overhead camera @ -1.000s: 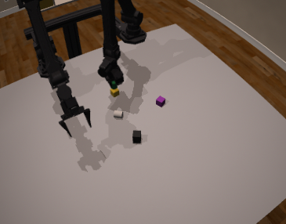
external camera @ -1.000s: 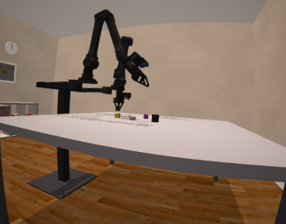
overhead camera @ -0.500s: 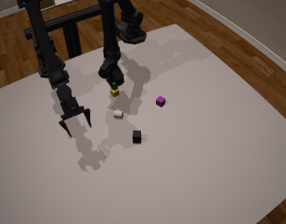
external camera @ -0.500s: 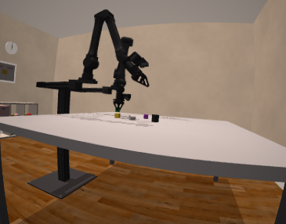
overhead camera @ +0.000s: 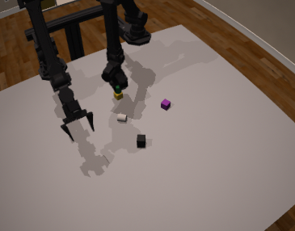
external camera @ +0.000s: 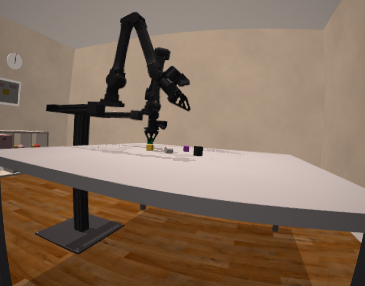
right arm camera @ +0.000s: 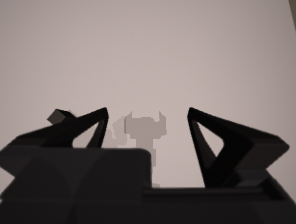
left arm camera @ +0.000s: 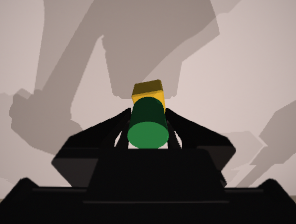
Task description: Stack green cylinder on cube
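The green cylinder lies 10 mm behind my left hand. Also, from my left hand: yellow cube: 50 mm below; purple cube: 200 mm ahead, 180 mm to the left, 50 mm below; white cylinder: 160 mm ahead, 60 mm to the right, 50 mm below.
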